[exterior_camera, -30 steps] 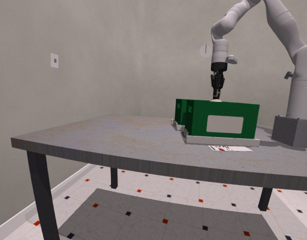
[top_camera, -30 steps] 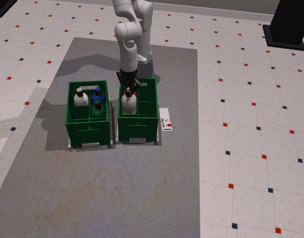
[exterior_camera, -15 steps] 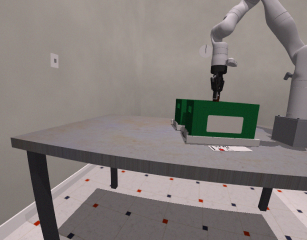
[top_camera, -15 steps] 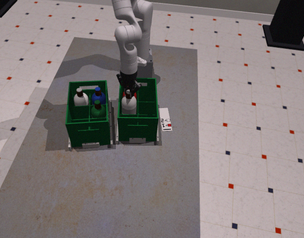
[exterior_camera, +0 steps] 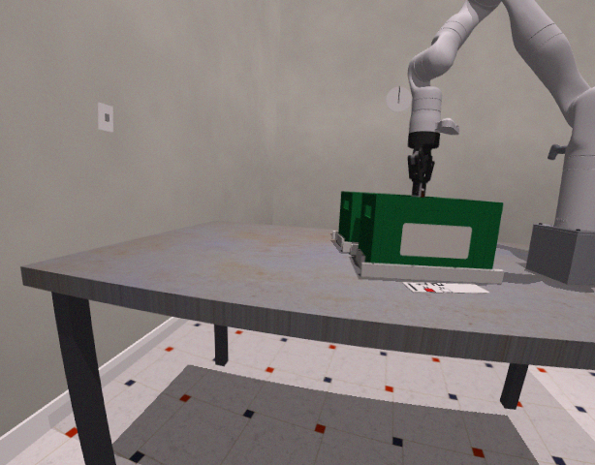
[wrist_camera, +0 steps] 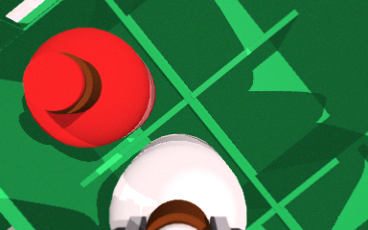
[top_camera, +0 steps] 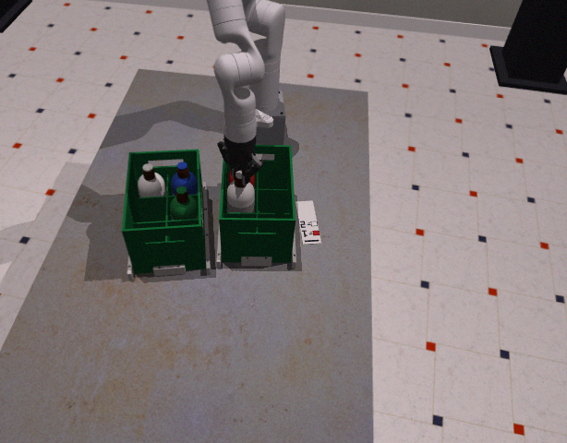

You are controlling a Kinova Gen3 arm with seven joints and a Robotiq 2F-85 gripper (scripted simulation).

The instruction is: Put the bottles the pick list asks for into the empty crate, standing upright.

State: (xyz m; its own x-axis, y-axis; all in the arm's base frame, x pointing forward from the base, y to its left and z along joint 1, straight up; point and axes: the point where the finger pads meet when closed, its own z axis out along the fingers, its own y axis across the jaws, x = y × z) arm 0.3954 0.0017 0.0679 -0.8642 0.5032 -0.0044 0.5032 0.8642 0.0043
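My hand is 10 cm above the red-label bottle, 9 cm past it and 1 cm to the left of it. Also, from my hand: green bottle 14 cm to the right, 10 cm below, 5 cm ahead; blue bottle 16 cm to the right, 10 cm below, 4 cm behind; pick list 19 cm below, 18 cm to the left, 4 cm behind.
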